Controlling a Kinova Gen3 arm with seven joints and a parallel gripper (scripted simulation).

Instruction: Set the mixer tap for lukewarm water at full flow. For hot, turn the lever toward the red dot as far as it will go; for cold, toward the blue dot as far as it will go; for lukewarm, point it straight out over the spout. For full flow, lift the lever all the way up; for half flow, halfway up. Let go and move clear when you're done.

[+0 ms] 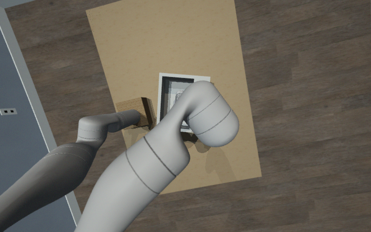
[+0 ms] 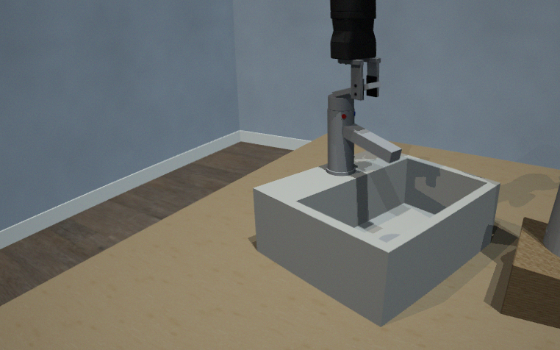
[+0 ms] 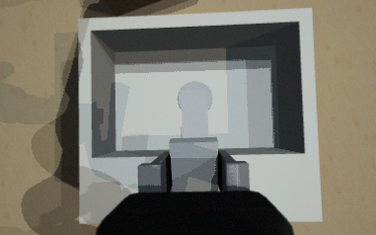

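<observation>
My gripper is now 2 cm short of the flat lever, 1 cm to the left of it and 1 cm above it. Round my hand: grey square sink: 25 cm below, 6 cm behind, 2 cm to the left; grey mixer tap: 6 cm below, 4 cm ahead, 1 cm to the right.
</observation>
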